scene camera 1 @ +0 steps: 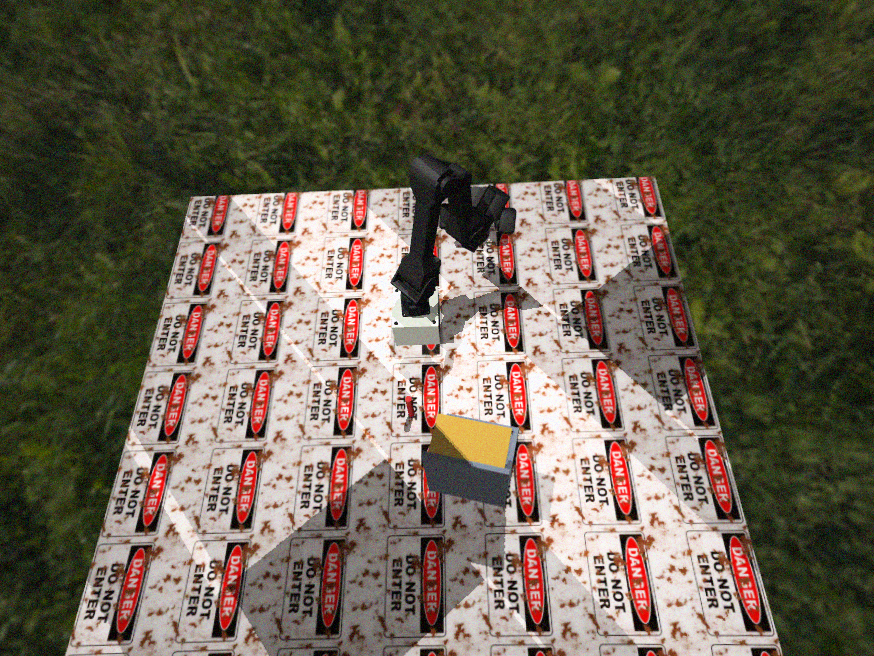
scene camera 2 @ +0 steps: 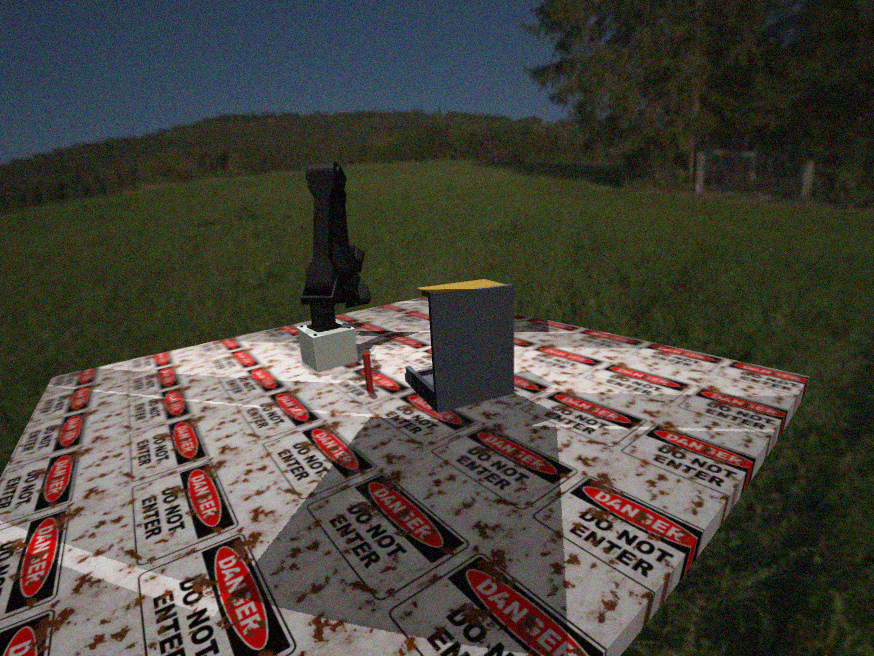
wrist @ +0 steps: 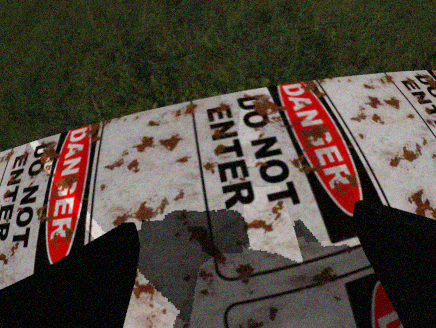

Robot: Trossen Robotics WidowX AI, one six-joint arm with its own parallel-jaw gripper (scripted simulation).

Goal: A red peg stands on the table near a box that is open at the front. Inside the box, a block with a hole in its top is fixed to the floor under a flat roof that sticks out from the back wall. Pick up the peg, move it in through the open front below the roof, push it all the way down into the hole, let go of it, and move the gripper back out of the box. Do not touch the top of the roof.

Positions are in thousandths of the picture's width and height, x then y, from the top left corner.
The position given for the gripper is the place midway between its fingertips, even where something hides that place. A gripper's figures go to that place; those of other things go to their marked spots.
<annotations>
The gripper (scene camera 1: 546, 321) is 1.65 m from the lens. A yellow roof (scene camera 1: 545, 673): 1.16 m from the lens. A box wall (scene camera 1: 552, 736): 1.21 m from the lens.
</annotations>
